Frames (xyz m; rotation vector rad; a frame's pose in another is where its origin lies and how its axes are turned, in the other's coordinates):
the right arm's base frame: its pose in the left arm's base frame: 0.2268 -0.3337 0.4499 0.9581 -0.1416 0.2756
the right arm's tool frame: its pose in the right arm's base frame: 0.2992 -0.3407 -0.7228 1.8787 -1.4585 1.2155
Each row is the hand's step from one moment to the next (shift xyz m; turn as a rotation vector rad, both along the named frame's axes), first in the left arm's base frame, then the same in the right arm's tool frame.
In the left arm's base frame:
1: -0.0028 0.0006 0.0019 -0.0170 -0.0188 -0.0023
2: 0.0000 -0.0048 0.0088 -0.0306 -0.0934 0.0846
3: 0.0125 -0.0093 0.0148 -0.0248 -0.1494 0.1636
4: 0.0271 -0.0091 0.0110 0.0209 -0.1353 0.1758
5: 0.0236 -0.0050 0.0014 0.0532 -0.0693 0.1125
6: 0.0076 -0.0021 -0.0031 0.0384 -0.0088 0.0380
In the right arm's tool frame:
1: -0.0010 0.0010 -0.0031 0.0148 0.0188 -0.0086
2: 0.0055 -0.0040 -0.0074 0.0926 -0.0039 -0.0907
3: 0.0128 -0.0164 -0.0054 0.1553 -0.0415 -0.1545
4: 0.0152 -0.0259 0.0061 0.1516 -0.0878 -0.1377
5: 0.0097 -0.0185 0.0122 0.0880 -0.0915 -0.0646
6: 0.0033 -0.0038 0.0068 0.0195 -0.0503 -0.0095

